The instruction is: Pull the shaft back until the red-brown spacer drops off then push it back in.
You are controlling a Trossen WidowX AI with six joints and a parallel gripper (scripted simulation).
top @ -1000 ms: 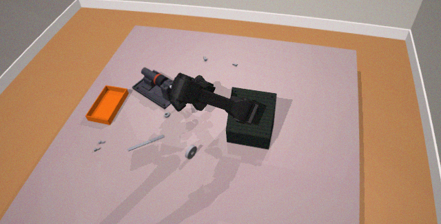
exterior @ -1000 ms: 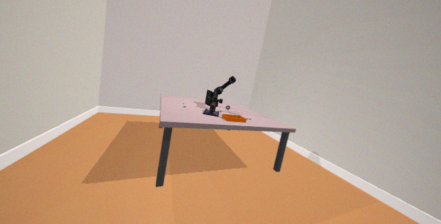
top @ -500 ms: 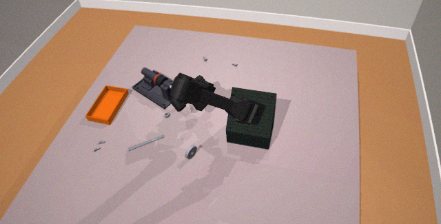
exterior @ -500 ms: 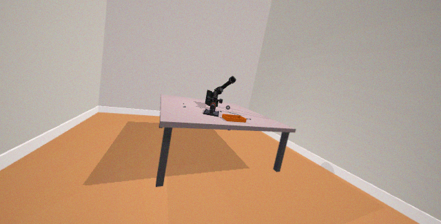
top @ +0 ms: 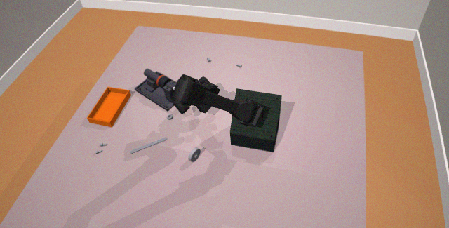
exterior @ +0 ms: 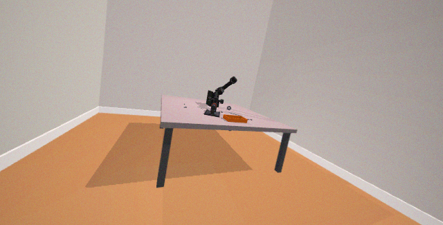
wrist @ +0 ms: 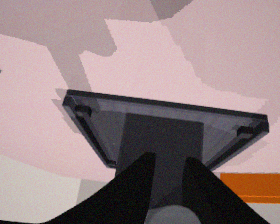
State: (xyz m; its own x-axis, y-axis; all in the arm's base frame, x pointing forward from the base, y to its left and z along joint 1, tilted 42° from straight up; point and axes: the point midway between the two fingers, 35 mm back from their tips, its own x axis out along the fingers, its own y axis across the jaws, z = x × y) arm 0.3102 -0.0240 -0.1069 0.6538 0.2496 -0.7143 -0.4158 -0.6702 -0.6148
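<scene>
Now: the grey shaft 50 mm ahead of my gripper tip, 20 mm to the right of it and 20 mm above it. From my gripper tip the other things lie so: orange tray (350 mm ahead, 80 mm to the left, 50 mm below); red-brown spacer (130 mm ahead, 60 mm to the right, 20 mm above); small pin (60 mm behind, 140 mm to the right, 50 mm below).
</scene>
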